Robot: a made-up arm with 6 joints.
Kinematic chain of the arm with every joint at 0, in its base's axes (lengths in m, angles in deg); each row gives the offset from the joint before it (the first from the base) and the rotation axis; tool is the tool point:
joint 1: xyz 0 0 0.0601 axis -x
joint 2: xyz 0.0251 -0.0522 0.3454 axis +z
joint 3: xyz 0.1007 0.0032 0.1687 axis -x
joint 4: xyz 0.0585 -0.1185 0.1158 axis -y
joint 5: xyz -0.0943 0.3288 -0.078 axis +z
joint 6: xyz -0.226 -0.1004 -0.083 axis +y
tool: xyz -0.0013 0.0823 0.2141
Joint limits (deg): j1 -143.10..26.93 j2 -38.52..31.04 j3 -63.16..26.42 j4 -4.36..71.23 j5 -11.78..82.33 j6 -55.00..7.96
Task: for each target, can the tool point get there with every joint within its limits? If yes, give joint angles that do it. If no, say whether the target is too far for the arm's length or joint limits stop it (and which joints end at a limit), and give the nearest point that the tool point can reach.
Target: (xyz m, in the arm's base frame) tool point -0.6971 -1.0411 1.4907
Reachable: no: too far | nearest point -0.2742 -0.4917 0.7357 | short by 1.025 m
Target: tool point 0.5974 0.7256 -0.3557
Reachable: no: joint limits stop it (at a limit: joint 1, joint 4, joint 5, joint 6) | nearest point 0.2455 0.3944 0.1973 | short by 0.734 m
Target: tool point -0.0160 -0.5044 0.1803
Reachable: yes | joints -59.86 -0.50 -19.18 32.37 64.66 -30.46
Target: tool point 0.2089 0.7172 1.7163
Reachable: no: too far | nearest point -0.0630 0.3276 0.8167 | short by 1.017 m
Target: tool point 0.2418 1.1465 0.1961
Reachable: no: joint limits stop it (at a limit: joint 1, joint 4, joint 5, joint 6) | nearest point 0.1205 0.6090 0.3895 | short by 0.584 m
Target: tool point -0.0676 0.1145 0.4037
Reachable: yes | joints 4.16 17.42 -0.34 62.24 7.66 -7.08
